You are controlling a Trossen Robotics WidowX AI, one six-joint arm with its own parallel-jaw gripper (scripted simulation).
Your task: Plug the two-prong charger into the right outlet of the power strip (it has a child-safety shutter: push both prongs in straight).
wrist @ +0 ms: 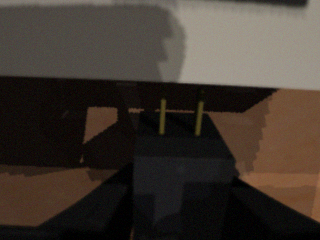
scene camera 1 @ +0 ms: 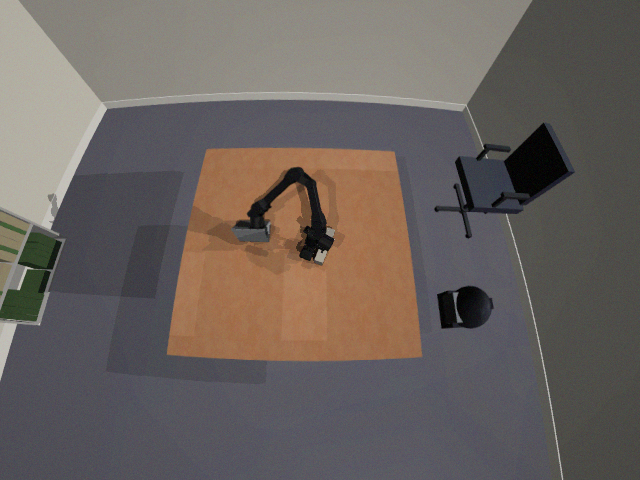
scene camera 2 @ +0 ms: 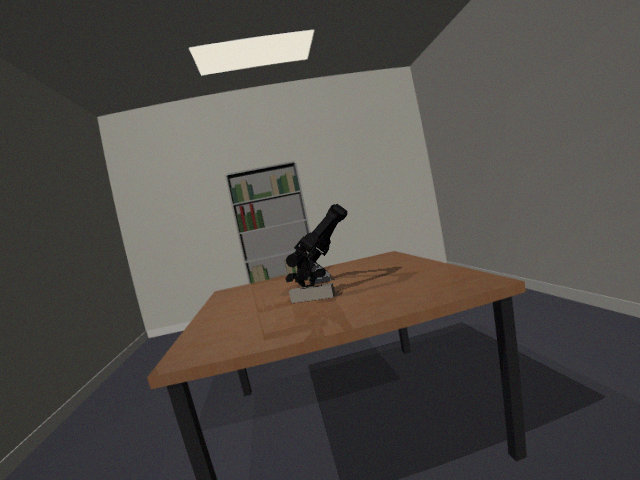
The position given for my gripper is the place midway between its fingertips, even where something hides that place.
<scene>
My gripper (wrist: 171,173) holds a dark two-prong charger.
</scene>
